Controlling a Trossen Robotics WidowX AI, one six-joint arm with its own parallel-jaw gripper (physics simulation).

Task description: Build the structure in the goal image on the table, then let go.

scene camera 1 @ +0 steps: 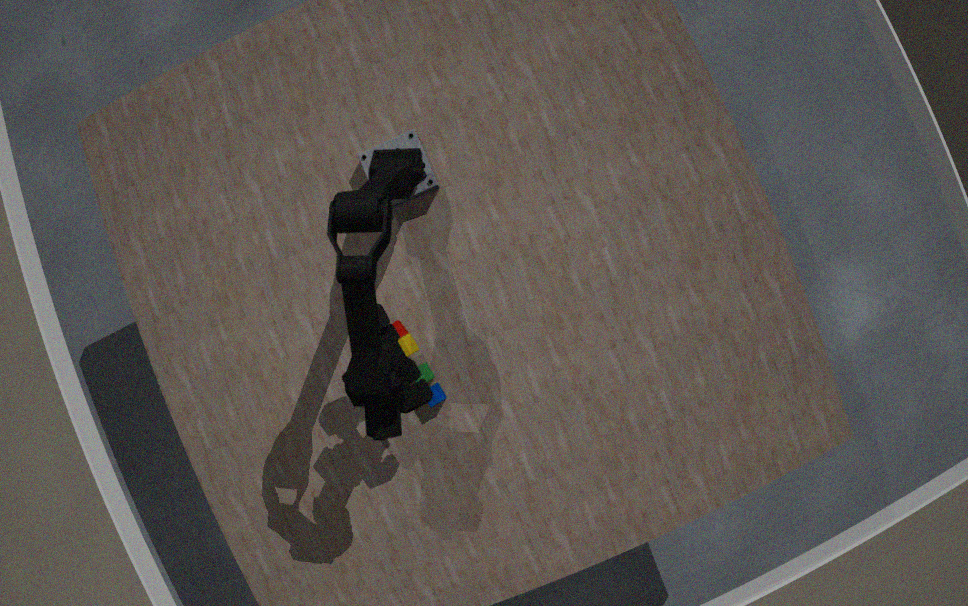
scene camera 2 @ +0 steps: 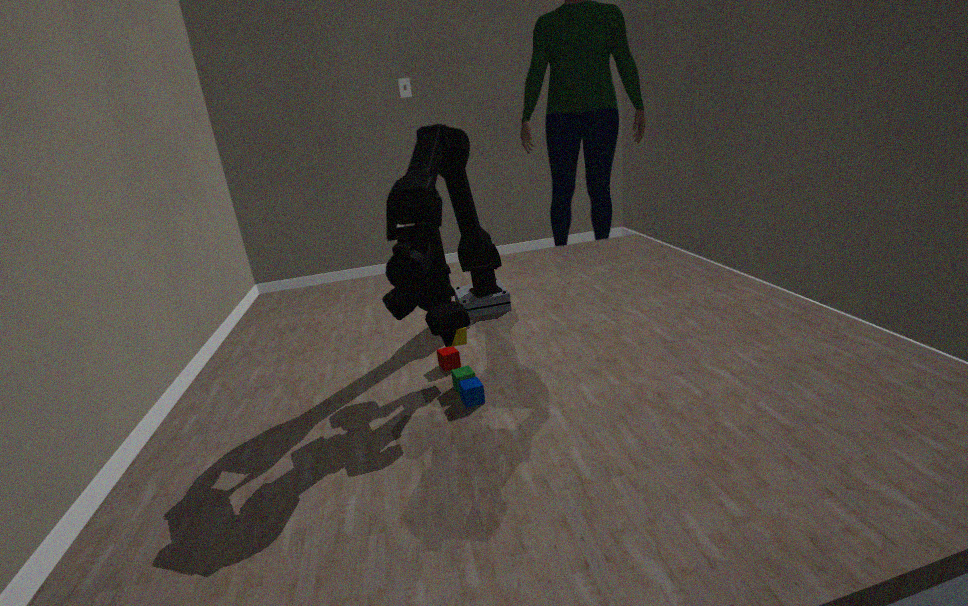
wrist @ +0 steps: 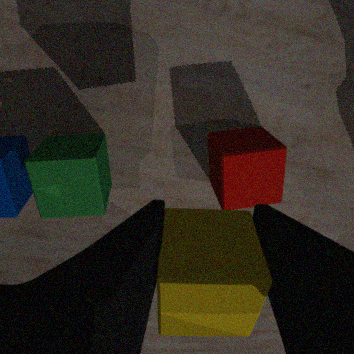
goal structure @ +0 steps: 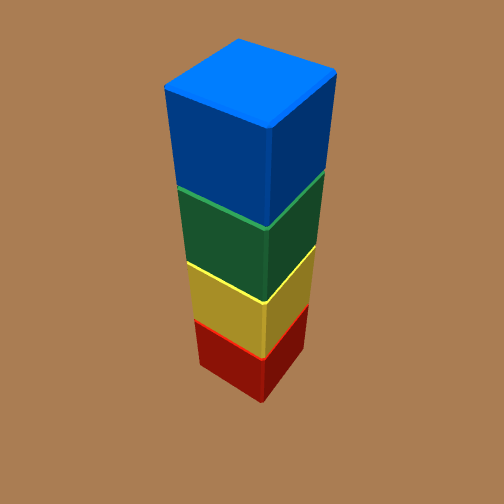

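My gripper (wrist: 208,213) (scene camera 2: 455,340) is shut on a yellow cube (scene camera 1: 408,345) (scene camera 2: 460,336) (wrist: 212,250), with one black finger on each side of it. It holds the cube above the table. A red cube (scene camera 1: 400,328) (scene camera 2: 448,358) (wrist: 252,170) stands on the table, beyond the right finger in the wrist view; the arm hides part of it in scene camera 1. A green cube (scene camera 1: 426,372) (scene camera 2: 462,374) (wrist: 70,185) stands on the table to the left in the wrist view. A blue cube (scene camera 1: 437,395) (scene camera 2: 472,393) (wrist: 12,175) stands close beside the green one, cut off at the wrist view's left edge.
The wood-patterned table (scene camera 1: 607,250) (scene camera 2: 678,428) carries the arm's grey base plate (scene camera 1: 427,178) (scene camera 2: 487,307). The black arm (scene camera 1: 360,314) (scene camera 2: 417,207) reaches over the cubes' area and casts dark shadows. A person in a green top (scene camera 2: 582,57) stands behind the table.
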